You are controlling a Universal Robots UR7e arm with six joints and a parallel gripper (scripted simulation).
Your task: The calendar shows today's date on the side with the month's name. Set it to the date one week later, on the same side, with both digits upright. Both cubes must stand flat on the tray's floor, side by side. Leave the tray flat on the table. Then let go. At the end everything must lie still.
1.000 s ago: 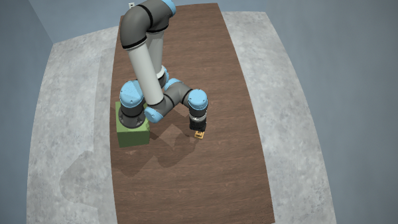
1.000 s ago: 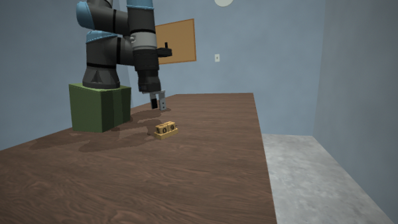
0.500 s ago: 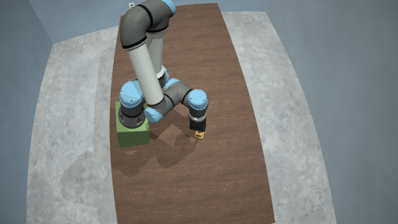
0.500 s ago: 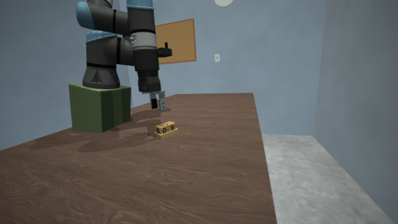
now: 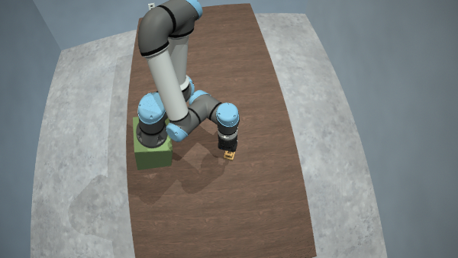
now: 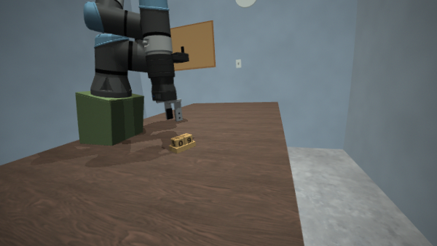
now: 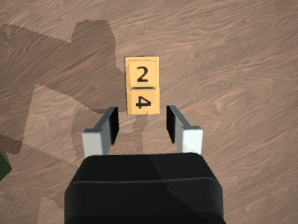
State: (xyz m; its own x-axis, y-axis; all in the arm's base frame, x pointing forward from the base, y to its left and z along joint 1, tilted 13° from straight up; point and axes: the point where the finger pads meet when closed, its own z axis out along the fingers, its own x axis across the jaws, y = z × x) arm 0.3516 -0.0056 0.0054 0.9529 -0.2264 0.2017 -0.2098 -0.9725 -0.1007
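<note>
My hand is 90 mm above the wooden cube. Round my hand: wooden calendar tray 110 mm below, 20 mm to the left.
</note>
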